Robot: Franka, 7 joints.
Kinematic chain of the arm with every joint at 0, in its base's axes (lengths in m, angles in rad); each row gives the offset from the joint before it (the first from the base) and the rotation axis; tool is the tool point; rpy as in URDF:
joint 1: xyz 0 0 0.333 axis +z
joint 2: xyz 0 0 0 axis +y
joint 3: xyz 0 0 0.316 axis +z
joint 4: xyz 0.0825 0 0 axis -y
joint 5: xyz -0.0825 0 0.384 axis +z
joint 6: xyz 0 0 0 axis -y
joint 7: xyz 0.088 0 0 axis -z
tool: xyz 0 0 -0.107 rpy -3.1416 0 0
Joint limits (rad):
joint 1: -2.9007..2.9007
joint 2: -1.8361..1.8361
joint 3: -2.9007..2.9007
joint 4: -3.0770..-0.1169
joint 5: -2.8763..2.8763
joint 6: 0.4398..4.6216
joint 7: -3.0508..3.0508
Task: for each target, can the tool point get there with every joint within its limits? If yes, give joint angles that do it. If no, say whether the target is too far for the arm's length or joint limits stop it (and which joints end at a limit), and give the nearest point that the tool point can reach.
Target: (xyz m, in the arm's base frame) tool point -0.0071 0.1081 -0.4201
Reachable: no: joint limits stop it (at a limit: joint 2) | nearest point -0.0087 0.1321 -0.3389 | short by 0.085 m
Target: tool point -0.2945 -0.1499 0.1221
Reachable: yes | joints -1.2481 0.7503 -0.9502 -2.7383 1.3338 2.7870 2.2488
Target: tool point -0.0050 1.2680 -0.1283
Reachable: no: too far | nearest point -0.0032 0.8062 0.0397 | short by 0.491 m
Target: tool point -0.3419 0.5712 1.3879
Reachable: no: too far | nearest point -0.2351 0.3928 1.0585 | short by 0.389 m
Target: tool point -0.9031 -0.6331 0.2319
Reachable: no: too far | nearest point -0.6995 -0.4904 0.2547 | short by 0.250 m
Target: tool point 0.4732 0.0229 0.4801
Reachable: yes | joints -1.3173 1.1841 2.0084 -1.9931 2.2340 3.7858 0.0540
